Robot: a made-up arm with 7 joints.
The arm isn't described. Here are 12 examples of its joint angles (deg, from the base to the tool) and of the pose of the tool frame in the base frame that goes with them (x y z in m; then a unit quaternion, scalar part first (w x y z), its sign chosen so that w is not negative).
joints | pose
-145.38 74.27 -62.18 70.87 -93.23 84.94 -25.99 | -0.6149 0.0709 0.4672 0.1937 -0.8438 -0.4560 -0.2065
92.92 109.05 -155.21 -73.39 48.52 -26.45 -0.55 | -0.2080 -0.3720 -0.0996 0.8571 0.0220 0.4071 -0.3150
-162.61 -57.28 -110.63 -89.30 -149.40 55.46 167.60 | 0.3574 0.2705 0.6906 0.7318 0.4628 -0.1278 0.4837
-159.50 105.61 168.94 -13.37 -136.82 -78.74 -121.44 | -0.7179 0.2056 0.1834 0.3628 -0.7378 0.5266 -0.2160
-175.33 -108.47 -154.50 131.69 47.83 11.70 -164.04 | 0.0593 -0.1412 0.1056 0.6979 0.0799 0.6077 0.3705
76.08 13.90 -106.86 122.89 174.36 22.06 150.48 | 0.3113 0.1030 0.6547 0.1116 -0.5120 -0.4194 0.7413
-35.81 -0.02 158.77 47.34 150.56 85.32 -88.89 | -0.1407 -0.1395 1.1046 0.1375 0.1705 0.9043 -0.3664
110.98 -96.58 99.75 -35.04 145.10 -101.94 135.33 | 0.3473 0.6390 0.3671 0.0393 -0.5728 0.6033 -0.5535
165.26 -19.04 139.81 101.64 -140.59 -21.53 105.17 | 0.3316 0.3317 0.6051 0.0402 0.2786 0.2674 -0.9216
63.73 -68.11 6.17 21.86 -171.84 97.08 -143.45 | -0.3184 0.6048 0.7092 0.2541 0.1106 -0.3162 0.9073
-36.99 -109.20 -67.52 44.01 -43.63 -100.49 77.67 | -0.6256 -0.3293 0.2894 0.4325 -0.4693 -0.6330 -0.4382
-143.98 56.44 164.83 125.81 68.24 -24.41 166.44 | 0.0651 0.0990 0.7737 0.4346 -0.4965 -0.6571 0.3645
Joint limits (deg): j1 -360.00..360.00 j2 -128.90..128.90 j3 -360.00..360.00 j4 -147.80..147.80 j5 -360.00..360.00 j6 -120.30..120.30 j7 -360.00..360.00
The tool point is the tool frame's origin. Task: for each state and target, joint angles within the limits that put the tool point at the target. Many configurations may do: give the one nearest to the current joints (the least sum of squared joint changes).
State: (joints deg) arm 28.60 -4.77 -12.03 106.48 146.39 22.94 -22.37
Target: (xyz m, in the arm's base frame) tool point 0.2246 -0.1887 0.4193
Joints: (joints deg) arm 36.97 21.91 -5.31 142.07 144.74 16.54 -22.37
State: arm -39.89 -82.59 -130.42 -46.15 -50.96 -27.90 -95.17
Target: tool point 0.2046 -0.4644 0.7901
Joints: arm -73.99 -69.57 -120.26 -75.75 -47.86 -30.11 -95.17
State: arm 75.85 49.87 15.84 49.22 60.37 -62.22 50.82
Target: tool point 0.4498 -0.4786 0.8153
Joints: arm 47.59 44.65 8.67 33.01 58.70 -57.27 50.82
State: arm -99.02 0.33 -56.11 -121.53 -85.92 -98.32 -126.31
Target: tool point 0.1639 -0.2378 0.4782
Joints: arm -81.51 -33.33 -29.17 -137.99 -79.39 -87.42 -126.31
